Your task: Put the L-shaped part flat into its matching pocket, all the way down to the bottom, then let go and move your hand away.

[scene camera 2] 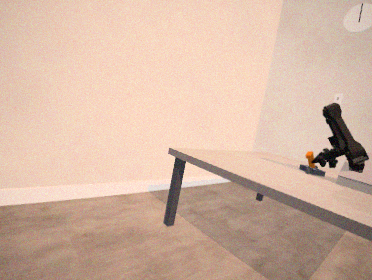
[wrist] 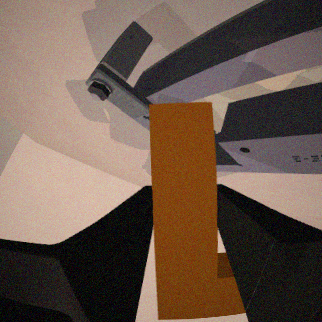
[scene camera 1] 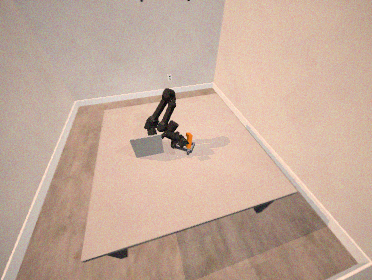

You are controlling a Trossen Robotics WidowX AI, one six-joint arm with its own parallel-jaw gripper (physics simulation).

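Places are measured from the arm's base along level axes (x right, y back, z down), in millimetres.
Where they show: gripper, fingertip midpoint: [scene camera 2: 312, 161] [wrist: 182, 192] [scene camera 1: 188, 142]; arm's base, link origin: [scene camera 2: 356, 167] [scene camera 1: 152, 136].
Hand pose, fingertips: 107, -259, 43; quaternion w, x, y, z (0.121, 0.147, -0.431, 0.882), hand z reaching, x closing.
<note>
Things, the pixels of their top centre, and the offset from my fingertips, as dx, dy, dz. "spot": a spot on its surface instead. Level surfaces: height alone.
- orange L-shaped part, top centre: [scene camera 2: 312, 151] [scene camera 1: 188, 134] -18, -7, -67
- pale table, surface height: dz +73
- bolt head, surface spot: [wrist: 100, 89] spot: +54, +22, +27
The orange L-shaped part [scene camera 1: 189, 139] [scene camera 2: 310, 158] [wrist: 184, 210] is held upright, not flat; its short leg shows at the bottom of the wrist view, partly behind the right finger. My gripper [scene camera 1: 186, 144] [scene camera 2: 314, 161] [wrist: 182, 192] is shut on it, one black finger on each side. The dark grey-blue fixture [scene camera 1: 191, 148] [scene camera 2: 314, 171] [wrist: 280, 147] lies on the table at the part's lower end. In the wrist view the long leg covers the corner where the fixture's bars meet. Whether the part touches the fixture, and the pocket's floor, cannot be made out.
A grey slab-like panel [scene camera 1: 146, 146] is beside the arm in scene camera 1's view. The arm [scene camera 1: 161, 110] [scene camera 2: 342, 135] reaches over the pale table [scene camera 1: 175, 195] [scene camera 2: 240, 162]. A bolt head [wrist: 100, 89] sits on the fixture's left arm in the wrist view.
</note>
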